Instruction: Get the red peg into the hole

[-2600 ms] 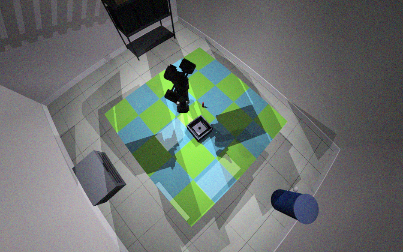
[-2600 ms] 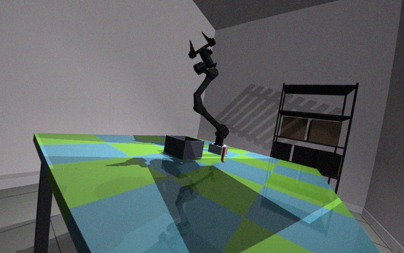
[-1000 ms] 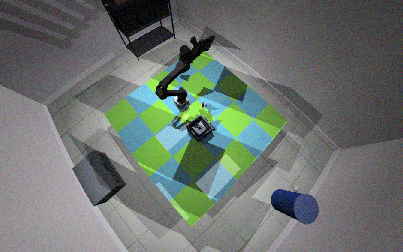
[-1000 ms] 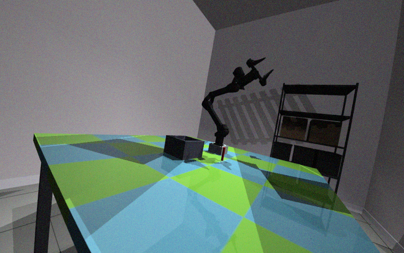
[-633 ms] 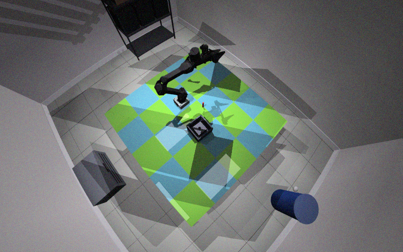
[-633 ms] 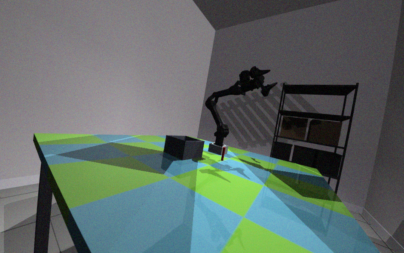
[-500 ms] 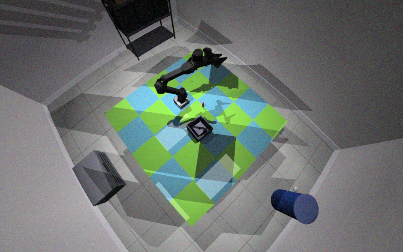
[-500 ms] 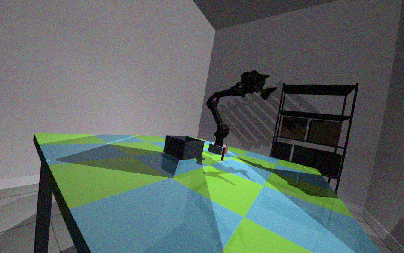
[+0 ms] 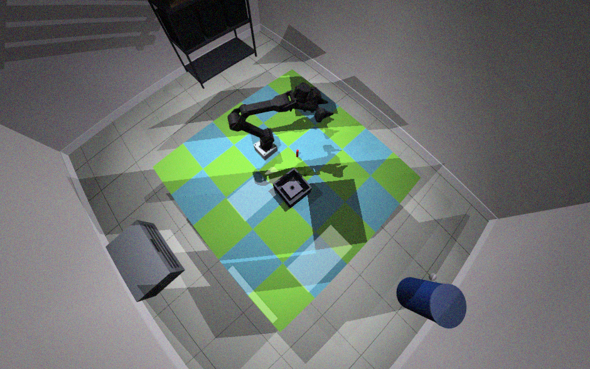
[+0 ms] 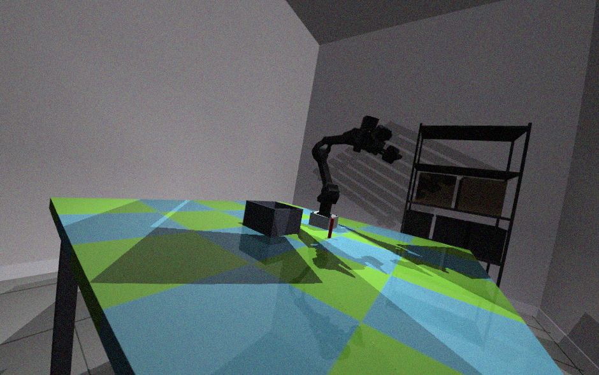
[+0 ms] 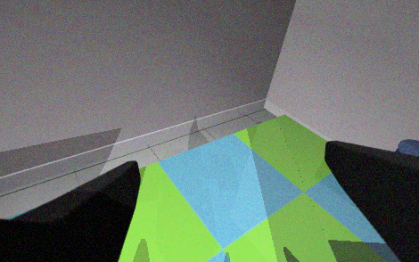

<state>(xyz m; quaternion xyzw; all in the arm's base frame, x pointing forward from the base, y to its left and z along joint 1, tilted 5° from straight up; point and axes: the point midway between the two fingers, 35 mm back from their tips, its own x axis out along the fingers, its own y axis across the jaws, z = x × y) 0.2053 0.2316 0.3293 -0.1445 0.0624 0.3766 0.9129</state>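
Right now the red peg is 320 mm below my gripper tip, 180 mm to the right of it and 70 mm behind it. From my gripper tip the other things lie so: grey plate: 390 mm to the right, 310 mm below, 50 mm ahead; then dark box: 390 mm to the right, 330 mm below, 50 mm ahead.
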